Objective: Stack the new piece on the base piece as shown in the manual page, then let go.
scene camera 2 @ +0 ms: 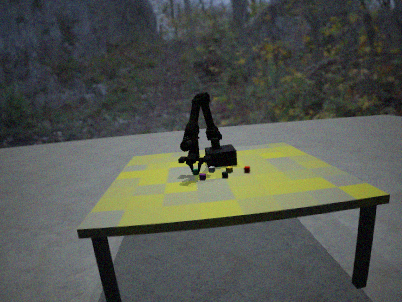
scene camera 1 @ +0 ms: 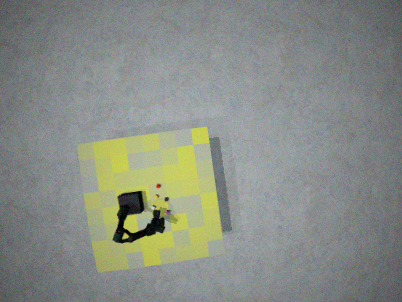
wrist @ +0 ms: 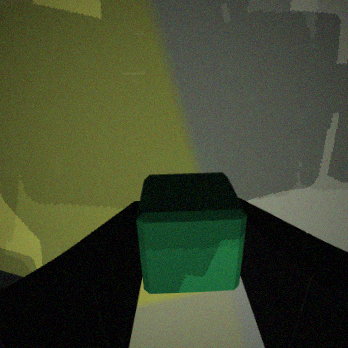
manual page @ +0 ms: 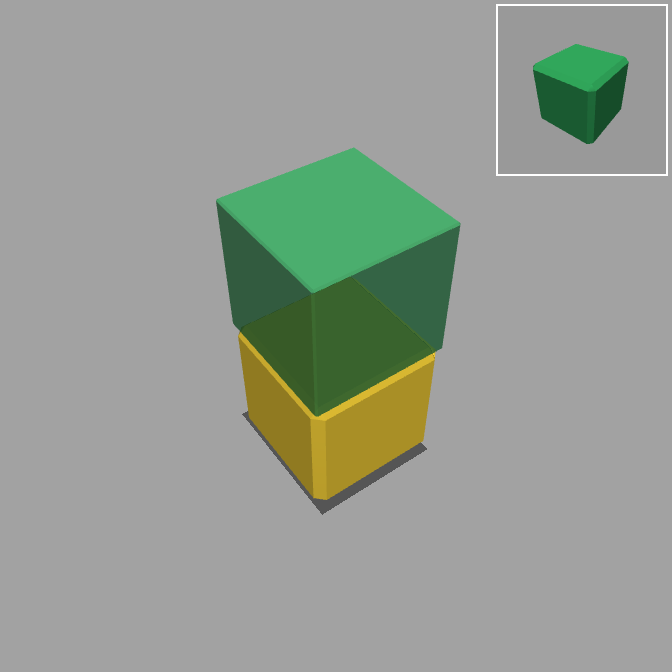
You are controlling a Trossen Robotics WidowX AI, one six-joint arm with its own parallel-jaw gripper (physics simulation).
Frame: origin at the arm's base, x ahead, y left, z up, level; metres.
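Seen in the pictures: gripper, fingertip midpoint: (scene camera 2: 196, 173) (scene camera 1: 157, 216) (wrist: 186, 210); arm's base, link origin: (scene camera 2: 215, 148) (scene camera 1: 125, 207).
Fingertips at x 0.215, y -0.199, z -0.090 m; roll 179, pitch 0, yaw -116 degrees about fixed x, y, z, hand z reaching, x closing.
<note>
Offsets run from my fingertips to a thing's top centre. Level surfaces: height alone.
My gripper (scene camera 2: 195, 173) (wrist: 186, 210) is shut on a green cube {0.002 m back, 0.001 m left, 0.024 m up} (scene camera 2: 195, 170) (wrist: 191, 252), with one black finger against each side of it. The cube is upright and low at the table top; I cannot tell whether it touches the table. In scene camera 1 the arm's wrist hides the cube. A purple cube {0.111 m ahead, 0.011 m left, 0.024 m up} (scene camera 1: 168, 212) (scene camera 2: 202, 177) stands close beside the gripper. A white cube {0.005 m back, 0.100 m left, 0.024 m up} (scene camera 1: 154, 207) (scene camera 2: 212, 169), a black cube {0.138 m ahead, 0.133 m left, 0.024 m up} (scene camera 1: 167, 199) (scene camera 2: 225, 175), a yellow cube {0.055 m ahead, 0.189 m left, 0.024 m up} (scene camera 1: 156, 196) (scene camera 2: 229, 169) and a red cube {0.108 m ahead, 0.280 m left, 0.024 m up} (scene camera 1: 158, 186) (scene camera 2: 247, 169) stand apart on the table.
The yellow and grey checkered table {0.006 m down} (scene camera 1: 200, 135) (scene camera 2: 210, 210) carries all the cubes. The arm's black base block (scene camera 1: 131, 202) (scene camera 2: 221, 156) stands behind the cubes in scene camera 2. Shadows of the arm fall around the gripper.
</note>
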